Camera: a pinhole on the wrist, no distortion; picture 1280 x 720 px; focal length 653.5 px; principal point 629.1 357.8 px. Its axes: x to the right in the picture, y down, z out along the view. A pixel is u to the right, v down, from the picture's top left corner.
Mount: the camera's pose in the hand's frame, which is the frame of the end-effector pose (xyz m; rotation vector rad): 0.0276 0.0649 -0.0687 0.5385 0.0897 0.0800
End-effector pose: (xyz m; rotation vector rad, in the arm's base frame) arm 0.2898 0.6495 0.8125 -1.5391 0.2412 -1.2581
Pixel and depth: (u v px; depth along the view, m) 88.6 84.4 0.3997
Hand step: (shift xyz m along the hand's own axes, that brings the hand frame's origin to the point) -0.2494 -0.3142 0.2080
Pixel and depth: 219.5 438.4 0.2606
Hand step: -0.1086 -0.0563 0.1811
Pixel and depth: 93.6 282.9 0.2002
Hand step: -0.1128 -0.0728 0.1011
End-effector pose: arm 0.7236 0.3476 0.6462 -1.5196 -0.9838 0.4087
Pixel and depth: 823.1 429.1 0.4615
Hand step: 0.2100 -0.1129 0.3429
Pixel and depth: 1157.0 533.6 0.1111
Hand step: 0.1269 0.0430 0.0359
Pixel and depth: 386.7 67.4 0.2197
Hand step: -0.0249 -0.1384 0.0740
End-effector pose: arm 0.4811 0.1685 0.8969 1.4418 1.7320 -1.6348
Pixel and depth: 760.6 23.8 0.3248
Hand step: 0.1357 -0.2356 0.1192
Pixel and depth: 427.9 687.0 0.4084
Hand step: -0.0647 0.0209 0.3944
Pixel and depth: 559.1 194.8 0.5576
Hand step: 0.0348 -0.3433 0.3401
